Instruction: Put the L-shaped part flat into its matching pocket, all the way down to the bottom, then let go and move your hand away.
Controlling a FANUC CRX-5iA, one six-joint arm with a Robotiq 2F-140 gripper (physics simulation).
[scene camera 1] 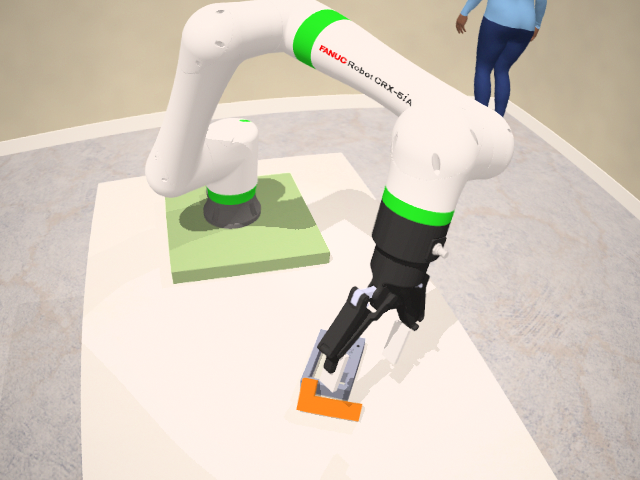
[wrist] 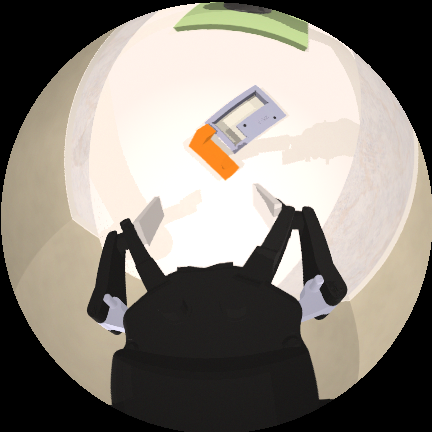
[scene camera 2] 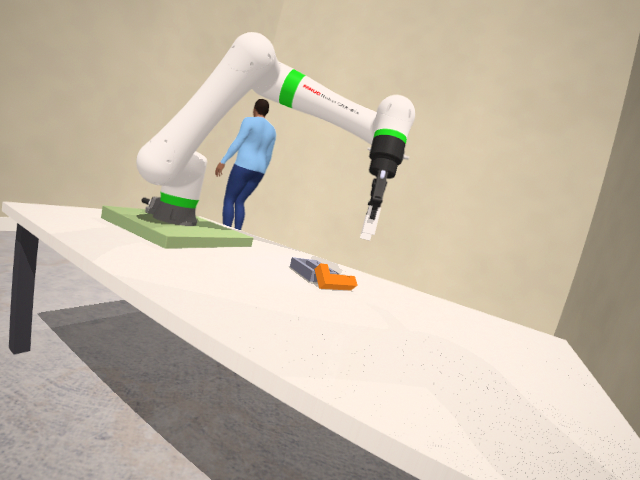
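Where they show: gripper, between the fingertips: [scene camera 1: 360, 371] [wrist: 206, 199] [scene camera 2: 366, 236]; arm's base, origin of its link: [scene camera 1: 231, 211] [scene camera 2: 175, 220].
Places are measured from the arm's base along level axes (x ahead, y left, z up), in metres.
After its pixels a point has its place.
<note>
The orange L-shaped part [scene camera 1: 328, 406] {x 0.630, y 0.058, z -0.005 m} [scene camera 2: 336, 281] {x 0.629, y 0.042, z -0.012 m} [wrist: 215, 155] {x 0.621, y 0.070, z -0.003 m} is outside the pocket, at the near end of the grey block [scene camera 1: 355, 359] {x 0.535, y 0.140, z -0.003 m} [scene camera 2: 301, 267] {x 0.505, y 0.061, z -0.014 m} [wrist: 265, 119] {x 0.516, y 0.141, z -0.003 m}. Its short leg overlaps the block's near left corner in the views, and the part looks tilted; the exact contact is hidden. The L-shaped pocket [wrist: 241, 116] {x 0.521, y 0.095, z -0.034 m} shows its pale floor in the wrist view. My gripper [scene camera 1: 361, 374] {x 0.662, y 0.089, z 0.121 m} [scene camera 2: 366, 235] {x 0.662, y 0.089, z 0.121 m} [wrist: 206, 199] {x 0.662, y 0.089, z 0.121 m} is wide open and empty, above the table, with its fingers apart from the part. One finger covers part of the block in scene camera 1.
The white table [scene camera 1: 206, 361] {x 0.451, y -0.131, z -0.040 m} [scene camera 2: 258, 320] {x 0.645, y -0.294, z -0.039 m} [wrist: 150, 100] {x 0.509, y -0.140, z -0.039 m} carries the block. The green base plate [scene camera 1: 248, 253] {x 0.174, y 0.012, z -0.004 m} [scene camera 2: 206, 238] {x 0.205, y -0.032, z -0.010 m} [wrist: 250, 30] under the arm's base lies beyond the block. A person [scene camera 1: 509, 46] [scene camera 2: 253, 149] stands behind the table.
</note>
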